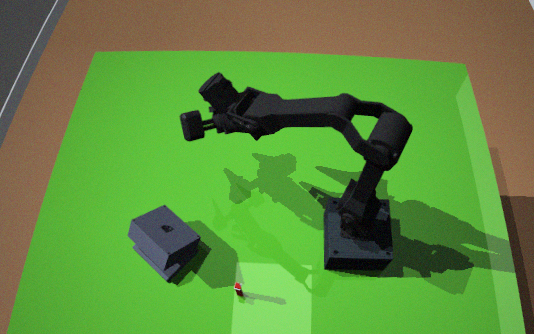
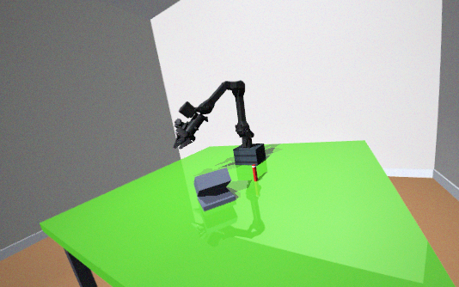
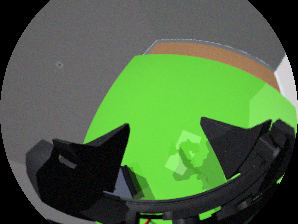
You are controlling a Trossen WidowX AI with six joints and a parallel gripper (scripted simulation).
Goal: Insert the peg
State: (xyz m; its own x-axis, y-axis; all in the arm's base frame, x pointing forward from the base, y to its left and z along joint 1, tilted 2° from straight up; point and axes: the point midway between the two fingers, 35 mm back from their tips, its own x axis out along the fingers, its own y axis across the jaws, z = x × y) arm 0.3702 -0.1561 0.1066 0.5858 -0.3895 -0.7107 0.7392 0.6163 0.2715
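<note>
Right now my gripper tip is 15 cm past the red peg, 35 cm to the right of it and 14 cm above it. From my gripper tip the other things lie so: grey sloped panel (5 cm ahead, 27 cm to the left, 12 cm below).
</note>
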